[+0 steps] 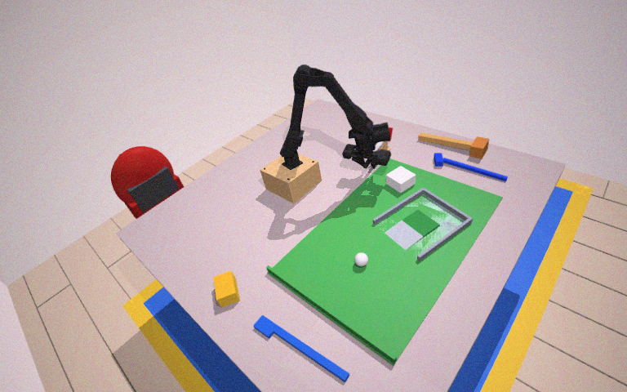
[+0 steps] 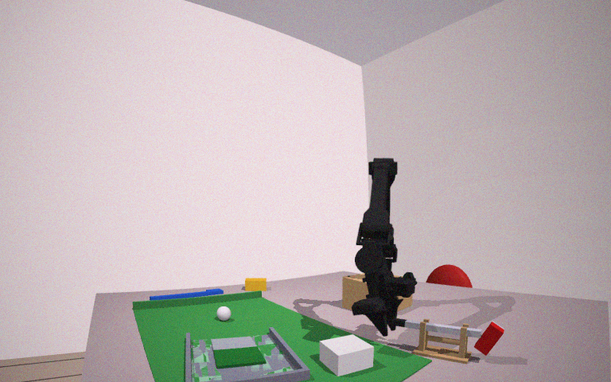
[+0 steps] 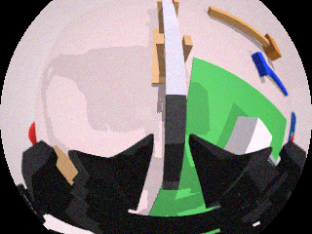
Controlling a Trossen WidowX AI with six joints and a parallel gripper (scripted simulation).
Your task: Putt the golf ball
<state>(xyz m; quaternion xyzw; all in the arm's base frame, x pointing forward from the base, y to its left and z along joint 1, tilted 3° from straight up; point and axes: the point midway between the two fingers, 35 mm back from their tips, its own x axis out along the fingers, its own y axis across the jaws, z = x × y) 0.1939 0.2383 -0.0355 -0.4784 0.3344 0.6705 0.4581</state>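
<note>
Right now my gripper tip is 40 mm past the red putter, 100 mm to the right of it and 30 mm below it. Round my gripper tip: green mat (290 mm ahead, 200 mm to the right, 30 mm below); then white cube (140 mm ahead, 20 mm to the left); then blue putter (280 mm ahead, 260 mm to the left, 20 mm below).
</note>
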